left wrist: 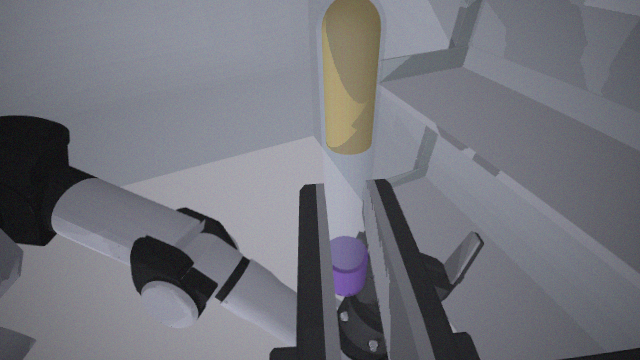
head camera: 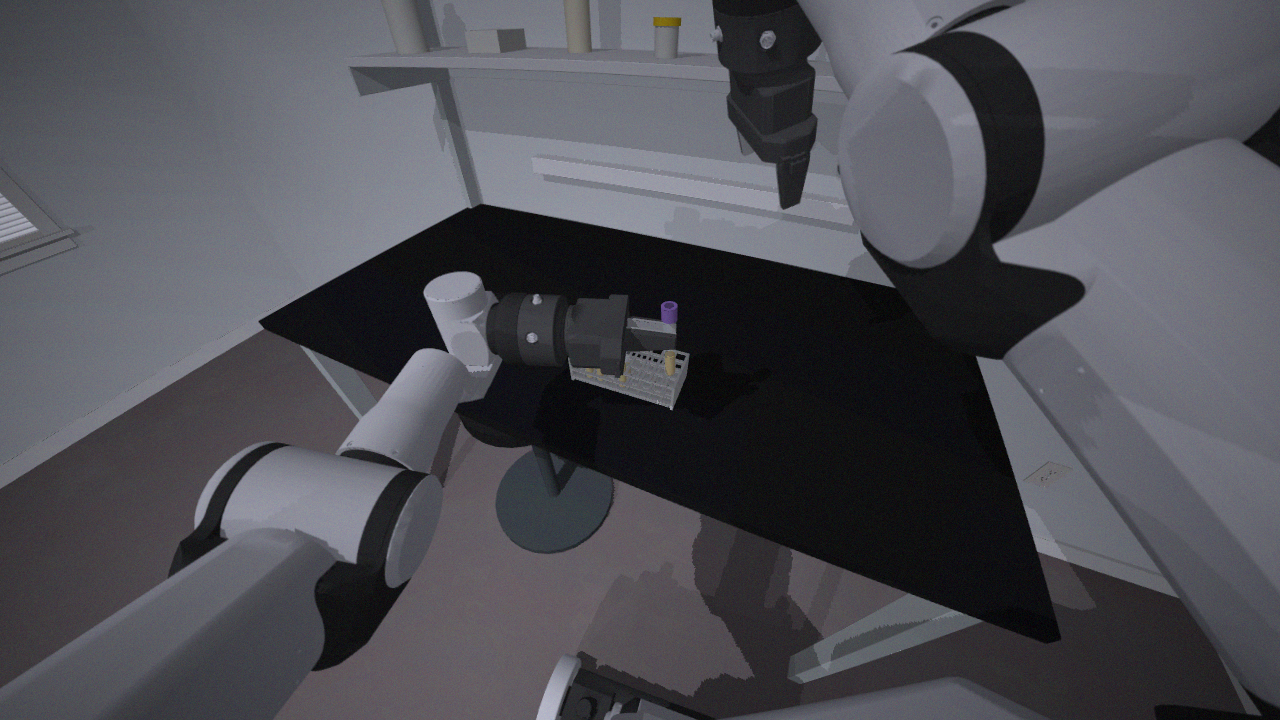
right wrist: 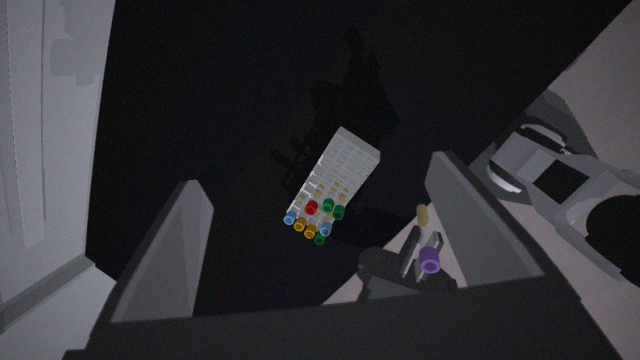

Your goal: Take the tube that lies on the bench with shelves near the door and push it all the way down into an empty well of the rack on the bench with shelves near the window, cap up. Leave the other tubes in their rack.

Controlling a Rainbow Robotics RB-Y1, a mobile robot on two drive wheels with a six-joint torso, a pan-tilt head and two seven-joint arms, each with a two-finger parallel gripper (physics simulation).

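Frame: origin at the robot's base, x back, y up, z left, level; metres.
Seen in the pictures: left gripper, fingertip midpoint: (left wrist: 344, 198) (head camera: 676, 335) (right wrist: 429, 233); right gripper, fingertip midpoint: (left wrist: 433, 219) (head camera: 768, 176) (right wrist: 316, 181).
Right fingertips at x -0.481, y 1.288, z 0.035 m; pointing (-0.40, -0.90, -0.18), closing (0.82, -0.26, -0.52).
Observation:
Pixels of each thing's top centre, then the offset from my right fingertips to it. "*": a spot on its surface instead. Level surfaces: height alone.
- tube, middle of its top: (left wrist: 341, 270) (right wrist: 433, 264) (head camera: 672, 305) dx +0.139, dy -0.109, dz +0.076 m
- white rack, middle of its top: (head camera: 629, 355) (right wrist: 328, 189) dx +0.022, dy -0.316, dz +0.169 m
- black bench, its level: dy -0.373 m
- yellow-topped jar, surface spot: (head camera: 665, 40) * dx -0.360, dy +0.111, dz +0.220 m
- box, surface spot: (head camera: 494, 41) * dx -0.407, dy +0.104, dz +0.610 m
- round stool base, middle of its top: (head camera: 554, 491) dx -0.097, dy -1.258, dz +0.530 m
The tube (head camera: 669, 362) (left wrist: 349, 100) (right wrist: 423, 215), with a purple cap and yellow contents, is upright, cap up, in my left gripper (head camera: 671, 338) (left wrist: 344, 198) (right wrist: 429, 233), which is shut on it. The white rack (head camera: 648, 391) (right wrist: 361, 142) stands on the black bench (head camera: 805, 402) (right wrist: 200, 100). In the head view the tube's lower end overlaps the rack's right end; its height above it is unclear. Several tubes with red (right wrist: 311, 207), green, blue and yellow caps stand at one end of the rack. My right gripper (head camera: 767, 174) (right wrist: 316, 181) is open and empty, high above the bench.
A wall shelf (head camera: 537, 62) holds a yellow-topped jar (head camera: 665, 40), a box (head camera: 494, 41) and bottles. A pale strip (head camera: 671, 180) runs along the wall behind the bench. A round stool base (head camera: 554, 514) stands on the floor by the bench's front edge.

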